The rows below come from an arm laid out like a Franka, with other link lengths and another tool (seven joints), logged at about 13 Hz.
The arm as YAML. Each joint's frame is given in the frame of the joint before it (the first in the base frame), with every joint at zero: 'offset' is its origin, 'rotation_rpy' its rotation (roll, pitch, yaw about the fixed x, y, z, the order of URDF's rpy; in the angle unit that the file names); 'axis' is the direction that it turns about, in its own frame. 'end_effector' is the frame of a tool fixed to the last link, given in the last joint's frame.
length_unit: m
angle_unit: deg
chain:
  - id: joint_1
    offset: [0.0, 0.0, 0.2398]
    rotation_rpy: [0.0, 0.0, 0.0]
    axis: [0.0, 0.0, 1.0]
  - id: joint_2
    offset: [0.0, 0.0, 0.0]
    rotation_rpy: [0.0, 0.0, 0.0]
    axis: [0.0, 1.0, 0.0]
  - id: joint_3
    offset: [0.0, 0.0, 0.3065]
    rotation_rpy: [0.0, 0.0, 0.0]
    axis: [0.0, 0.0, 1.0]
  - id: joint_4
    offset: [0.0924, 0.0, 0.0]
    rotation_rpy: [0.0, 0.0, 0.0]
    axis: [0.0, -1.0, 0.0]
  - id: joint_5
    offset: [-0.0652, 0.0, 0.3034]
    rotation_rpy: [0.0, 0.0, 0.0]
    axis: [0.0, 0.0, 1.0]
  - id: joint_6
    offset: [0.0, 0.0, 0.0]
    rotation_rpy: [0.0, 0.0, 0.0]
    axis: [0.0, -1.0, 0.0]
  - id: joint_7
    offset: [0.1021, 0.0, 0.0]
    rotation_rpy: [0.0, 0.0, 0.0]
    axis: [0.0, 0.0, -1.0]
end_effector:
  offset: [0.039, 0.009, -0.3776]
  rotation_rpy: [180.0, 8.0, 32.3]
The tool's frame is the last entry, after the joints.
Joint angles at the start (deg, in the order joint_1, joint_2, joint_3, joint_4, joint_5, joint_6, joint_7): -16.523 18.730 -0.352 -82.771 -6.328 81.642 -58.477
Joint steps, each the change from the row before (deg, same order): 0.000 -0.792 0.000 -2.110 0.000 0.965 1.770; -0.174 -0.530 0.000 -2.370 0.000 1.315 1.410; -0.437 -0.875 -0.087 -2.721 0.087 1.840 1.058; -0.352 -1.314 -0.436 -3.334 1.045 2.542 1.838; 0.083 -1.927 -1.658 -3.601 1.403 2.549 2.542; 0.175 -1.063 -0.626 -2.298 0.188 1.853 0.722; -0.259 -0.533 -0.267 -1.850 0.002 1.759 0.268; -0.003 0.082 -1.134 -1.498 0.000 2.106 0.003; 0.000 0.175 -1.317 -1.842 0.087 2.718 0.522
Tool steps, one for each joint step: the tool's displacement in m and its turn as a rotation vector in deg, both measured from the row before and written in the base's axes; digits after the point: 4 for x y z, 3 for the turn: -0.0049 0.0011 -0.0048 -0.505 0.323 -1.550; -0.0058 0.0001 -0.0084 -0.324 0.492 -1.348; -0.0051 -0.0023 -0.0075 -0.273 -0.020 -1.334; -0.0023 0.0012 -0.0075 0.096 -0.766 -2.559; -0.0039 -0.0033 -0.0040 -0.189 -1.095 -4.191; -0.0022 -0.0019 -0.0039 -0.328 -0.597 -1.076; -0.0020 -0.0036 -0.0057 -0.224 -0.407 -0.673; -0.0010 -0.0096 -0.0085 -0.367 -0.432 -0.986; -0.0006 -0.0112 -0.0110 -0.560 -0.590 -1.654
